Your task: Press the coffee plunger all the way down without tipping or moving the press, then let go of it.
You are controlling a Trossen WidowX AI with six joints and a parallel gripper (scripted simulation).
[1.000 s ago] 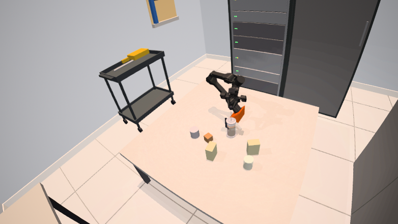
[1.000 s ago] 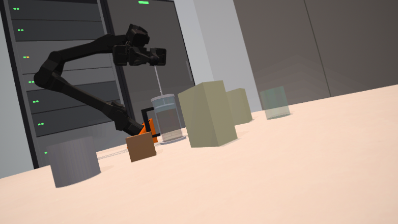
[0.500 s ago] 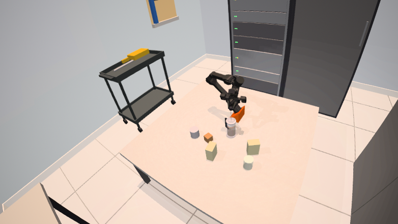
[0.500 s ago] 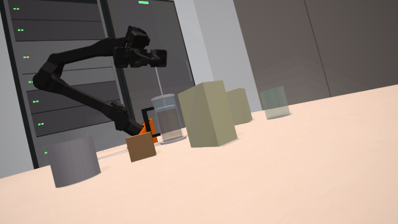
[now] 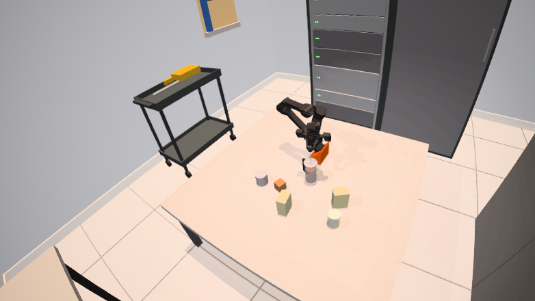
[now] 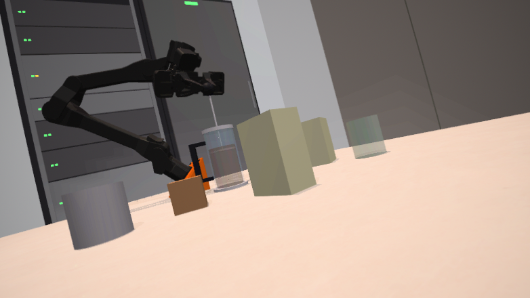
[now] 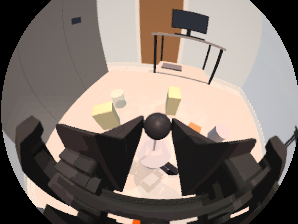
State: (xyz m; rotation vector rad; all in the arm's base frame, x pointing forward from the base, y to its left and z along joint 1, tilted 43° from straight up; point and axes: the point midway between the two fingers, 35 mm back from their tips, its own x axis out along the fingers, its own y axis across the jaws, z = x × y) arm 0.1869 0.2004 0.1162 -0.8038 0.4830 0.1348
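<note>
Right now my gripper tip is 12 cm above the coffee press, 2 cm to the left of it and 2 cm past it. Also, from my gripper tip: small brown cube 22 cm below, 14 cm ahead, 11 cm to the right; grey cylinder 24 cm to the right, 21 cm below, 16 cm ahead.
</note>
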